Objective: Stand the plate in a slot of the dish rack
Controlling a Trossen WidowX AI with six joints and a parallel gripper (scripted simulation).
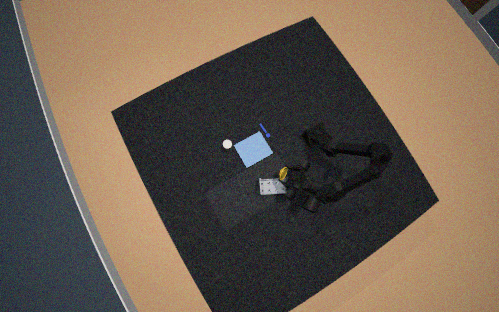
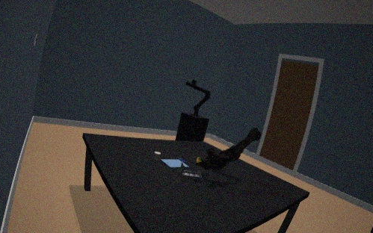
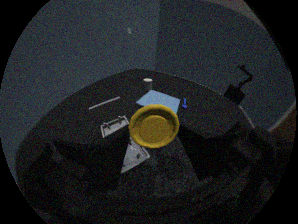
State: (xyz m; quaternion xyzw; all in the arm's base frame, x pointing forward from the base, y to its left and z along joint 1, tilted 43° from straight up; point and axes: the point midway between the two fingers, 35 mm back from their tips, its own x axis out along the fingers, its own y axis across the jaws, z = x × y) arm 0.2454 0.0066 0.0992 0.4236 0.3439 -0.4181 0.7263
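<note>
Right now the dish rack is 6 cm below my gripper tip, 6 cm ahead of it and 3 cm to the left of it. Round my gripper tip: small white cylinder (26 cm to the right, 12 cm ahead, 6 cm below); plate (1 cm to the left).
</note>
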